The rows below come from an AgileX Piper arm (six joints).
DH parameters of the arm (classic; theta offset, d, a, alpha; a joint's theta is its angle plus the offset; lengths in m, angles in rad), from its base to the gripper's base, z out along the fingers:
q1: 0 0.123 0 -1.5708
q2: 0.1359 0 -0.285 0
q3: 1.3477 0 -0.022 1.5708
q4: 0 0.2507 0 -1.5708
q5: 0 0 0 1.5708
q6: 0 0.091 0 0
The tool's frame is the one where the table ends.
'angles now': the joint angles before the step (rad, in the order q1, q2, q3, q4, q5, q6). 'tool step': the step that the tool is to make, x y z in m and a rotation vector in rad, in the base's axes. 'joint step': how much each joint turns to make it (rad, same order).
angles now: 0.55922 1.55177 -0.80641 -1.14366 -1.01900 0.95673
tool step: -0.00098 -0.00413 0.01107 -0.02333 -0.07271 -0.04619
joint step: 0.00001 -0.04608 -0.00486 -0.00107 0.06602 -0.03380
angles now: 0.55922 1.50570 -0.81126 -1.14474 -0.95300 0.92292
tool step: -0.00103 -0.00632 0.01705 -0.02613 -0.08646 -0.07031
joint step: -0.00002 -0.06327 -0.01304 -0.00039 0.09425 -0.03083
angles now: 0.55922 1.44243 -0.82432 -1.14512 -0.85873 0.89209
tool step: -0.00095 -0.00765 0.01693 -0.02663 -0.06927 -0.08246
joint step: 0.00000 -0.06214 -0.01503 -0.00191 0.10516 -0.01644
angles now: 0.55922 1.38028 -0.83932 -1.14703 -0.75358 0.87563
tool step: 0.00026 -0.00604 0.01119 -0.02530 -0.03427 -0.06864
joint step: 0.00001 -0.04012 -0.01487 -0.01232 0.08807 0.00607
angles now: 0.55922 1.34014 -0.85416 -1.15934 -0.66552 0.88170
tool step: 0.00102 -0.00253 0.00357 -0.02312 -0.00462 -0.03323
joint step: -0.00001 -0.01353 -0.01016 -0.02717 0.04845 0.02406
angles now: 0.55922 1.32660 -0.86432 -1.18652 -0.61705 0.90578
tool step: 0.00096 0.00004 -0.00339 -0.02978 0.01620 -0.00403
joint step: 0.00002 0.00380 -0.00196 -0.04624 0.01903 0.03926
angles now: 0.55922 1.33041 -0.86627 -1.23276 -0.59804 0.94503
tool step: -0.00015 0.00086 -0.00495 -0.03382 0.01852 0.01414
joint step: -0.00002 0.00700 0.00001 -0.06285 0.00218 0.04847
